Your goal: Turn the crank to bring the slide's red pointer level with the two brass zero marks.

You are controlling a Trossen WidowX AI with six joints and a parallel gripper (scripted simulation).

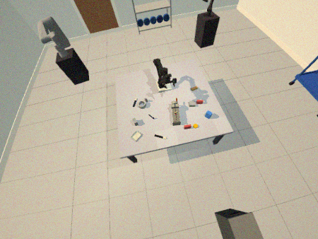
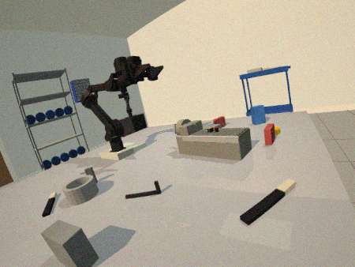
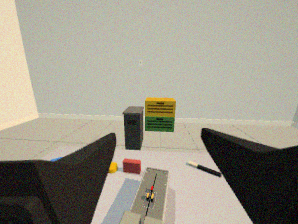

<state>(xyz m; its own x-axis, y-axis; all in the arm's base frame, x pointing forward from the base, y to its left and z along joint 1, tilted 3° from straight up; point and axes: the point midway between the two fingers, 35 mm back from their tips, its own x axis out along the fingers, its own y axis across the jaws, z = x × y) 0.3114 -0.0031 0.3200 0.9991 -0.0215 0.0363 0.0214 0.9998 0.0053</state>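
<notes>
Now: the brown crank handle 27 cm below my gripper tip, 8 cm to the left of it and 1 cm behind it. From my gripper tip the other things lie so: yellow disc 37 cm ahead, 34 cm below, 16 cm to the left; red pointer 27 cm below, 18 cm ahead, 1 cm to the right; black l-shaped piece 34 cm below, 28 cm to the right, 7 cm ahead.
</notes>
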